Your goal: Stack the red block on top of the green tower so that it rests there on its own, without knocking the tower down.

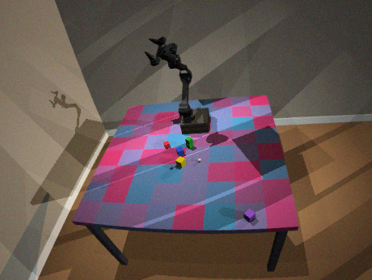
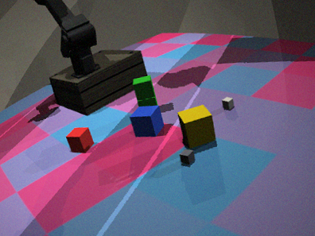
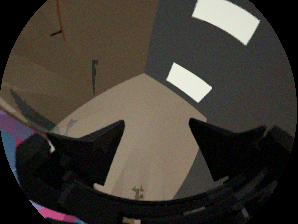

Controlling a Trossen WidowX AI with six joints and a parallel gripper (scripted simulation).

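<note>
Now: the red block 7 cm ahead of my gripper tip, 1 cm to the right of it and 71 cm below it. The rest, counted from my gripper tip: blue block 14 cm ahead, 11 cm to the left, 71 cm below; small grey cube 28 cm ahead, 9 cm to the left, 72 cm below; yellow block 24 cm ahead, 14 cm to the left, 71 cm below.
</note>
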